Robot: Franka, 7 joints.
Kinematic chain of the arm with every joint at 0, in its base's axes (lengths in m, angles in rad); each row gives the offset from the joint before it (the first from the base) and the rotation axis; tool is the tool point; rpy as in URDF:
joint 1: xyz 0 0 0.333 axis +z
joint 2: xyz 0 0 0 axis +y
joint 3: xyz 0 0 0.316 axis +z
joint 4: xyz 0.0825 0 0 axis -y
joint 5: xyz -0.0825 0 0.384 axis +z
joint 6: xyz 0 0 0 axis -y
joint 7: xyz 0.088 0 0 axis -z
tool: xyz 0 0 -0.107 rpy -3.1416 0 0
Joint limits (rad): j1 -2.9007..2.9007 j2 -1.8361..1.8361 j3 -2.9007..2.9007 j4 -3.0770..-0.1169 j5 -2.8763..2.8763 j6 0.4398..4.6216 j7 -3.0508..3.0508
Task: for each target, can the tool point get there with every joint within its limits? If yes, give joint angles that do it. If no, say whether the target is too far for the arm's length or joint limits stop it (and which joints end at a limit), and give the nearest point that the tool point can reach.
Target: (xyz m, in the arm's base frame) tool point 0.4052 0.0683 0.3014
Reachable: yes | joints -1.0472 0.3765 0.8772 -2.5190 1.5384 1.1182 1.9742
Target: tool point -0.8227 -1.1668 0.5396
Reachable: no: too far | nearest point -0.4893 -0.6939 0.4559 | short by 0.585 m
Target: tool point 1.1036 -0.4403 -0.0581
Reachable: no: too far | nearest point 0.7569 -0.3020 0.0648 | short by 0.393 m
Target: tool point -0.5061 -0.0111 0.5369
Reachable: yes | joints 1.6179 0.8432 1.8459 -2.4082 -0.0068 3.7323 0.5357
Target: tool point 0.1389 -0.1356 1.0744
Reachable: yes | joints 0.0191 -0.0428 -0.2266 -0.6918 -2.3631 0.9557 -0.1738
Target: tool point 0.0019 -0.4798 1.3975
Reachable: no: too far | nearest point 0.0014 -0.3525 1.1151 | short by 0.310 m
